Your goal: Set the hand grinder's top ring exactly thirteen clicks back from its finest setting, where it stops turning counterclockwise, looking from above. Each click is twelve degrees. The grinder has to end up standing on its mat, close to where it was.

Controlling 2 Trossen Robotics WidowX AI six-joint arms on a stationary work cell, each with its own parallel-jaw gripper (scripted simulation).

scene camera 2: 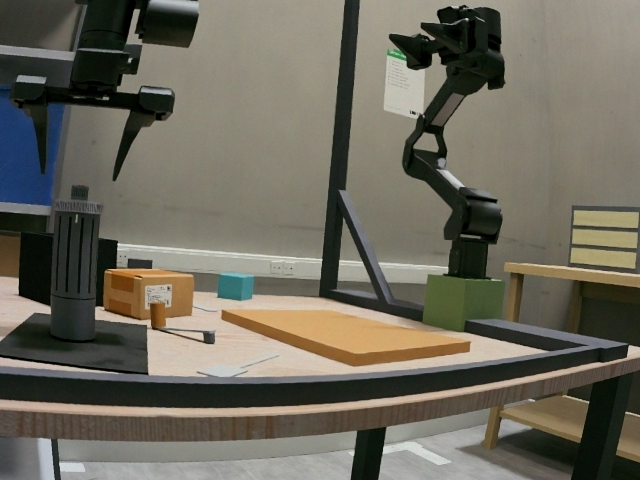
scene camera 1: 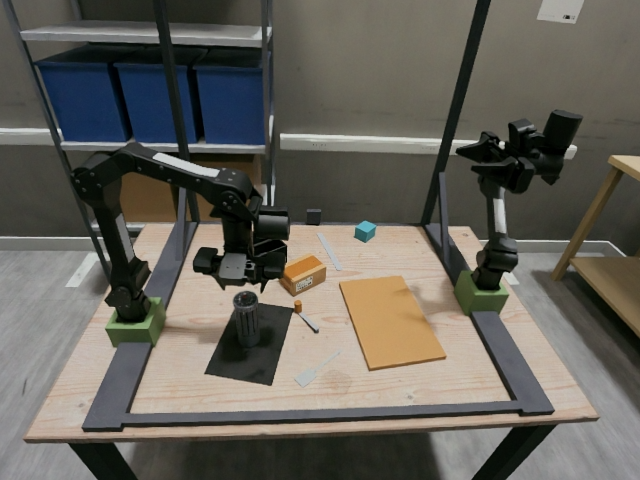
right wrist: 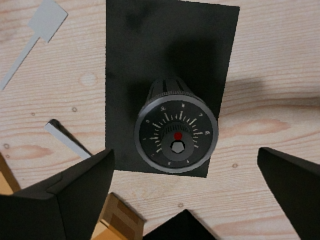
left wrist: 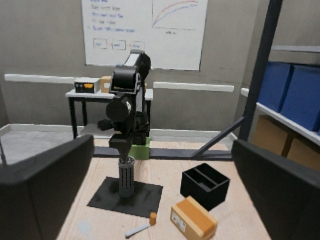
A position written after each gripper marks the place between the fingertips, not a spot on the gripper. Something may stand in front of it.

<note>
In view: the left gripper [scene camera 2: 404,30], the right gripper [scene camera 2: 78,178], a black mat [scene camera 1: 258,364], a dark hand grinder [scene camera 2: 75,239], a cardboard box [scene camera 2: 128,292], a crank [scene camera 2: 157,310], an orange board [scene camera 2: 356,341], a teal cube [scene camera 2: 237,287] and a black divided bin [left wrist: 197,182].
The black mat is seen too in the right wrist view [right wrist: 139,49] and in the left wrist view [left wrist: 146,198]. The dark hand grinder shows as well in scene camera 1 [scene camera 1: 248,328] and in the right wrist view [right wrist: 177,144]. The cardboard box shows as well in scene camera 1 [scene camera 1: 303,273]. The left wrist view does not show the orange board: it is out of frame. The right wrist view misses the teal cube: it is out of frame.
</note>
